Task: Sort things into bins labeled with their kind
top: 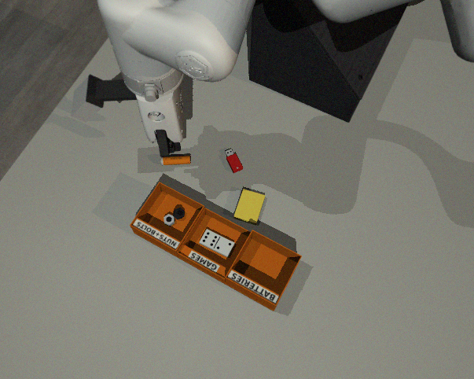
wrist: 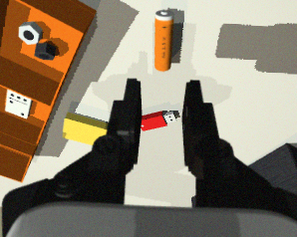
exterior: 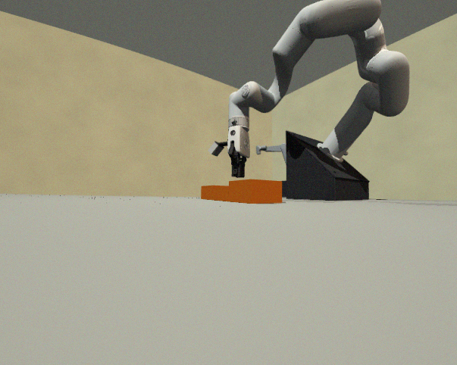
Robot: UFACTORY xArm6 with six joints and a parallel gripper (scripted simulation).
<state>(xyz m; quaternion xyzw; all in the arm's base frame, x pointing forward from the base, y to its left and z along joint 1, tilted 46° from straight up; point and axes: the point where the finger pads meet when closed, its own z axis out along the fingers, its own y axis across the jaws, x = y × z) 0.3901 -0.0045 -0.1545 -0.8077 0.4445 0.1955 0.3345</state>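
Now: the orange battery 90 mm below my hand. Round my hand: silver nut (100 mm ahead, 50 mm to the left, 90 mm below); black hex nut (80 mm ahead, 60 mm to the left, 80 mm below); red USB stick (50 mm behind, 80 mm to the left, 90 mm below).
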